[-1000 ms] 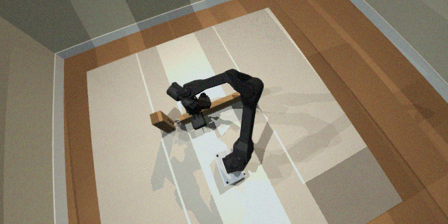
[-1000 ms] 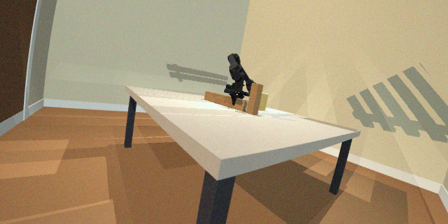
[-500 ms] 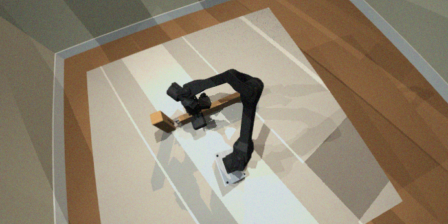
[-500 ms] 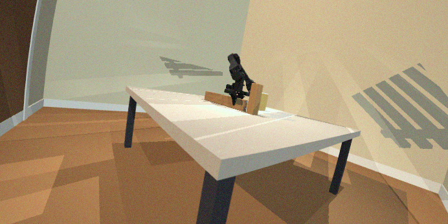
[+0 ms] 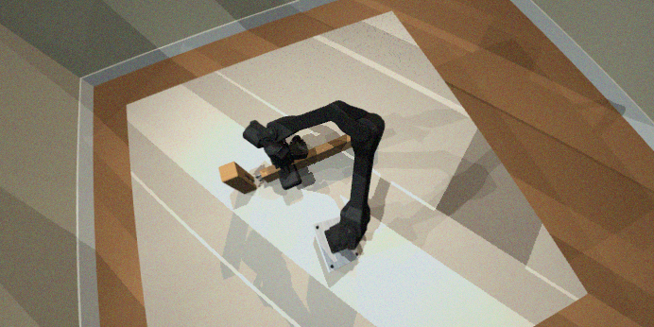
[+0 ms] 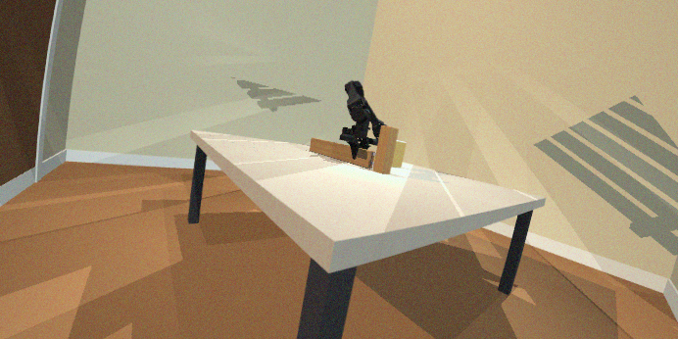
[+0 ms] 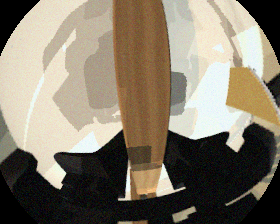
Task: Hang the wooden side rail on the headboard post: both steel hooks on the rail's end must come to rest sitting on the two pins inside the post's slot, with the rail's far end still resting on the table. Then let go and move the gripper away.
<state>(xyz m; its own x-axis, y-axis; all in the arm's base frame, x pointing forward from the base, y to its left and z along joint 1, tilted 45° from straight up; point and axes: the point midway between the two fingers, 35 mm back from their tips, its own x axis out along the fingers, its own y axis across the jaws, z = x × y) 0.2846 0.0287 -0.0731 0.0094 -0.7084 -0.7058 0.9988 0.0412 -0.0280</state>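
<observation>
Right now the headboard post is 150 mm to the left of my gripper tip and 70 mm above it.
</observation>
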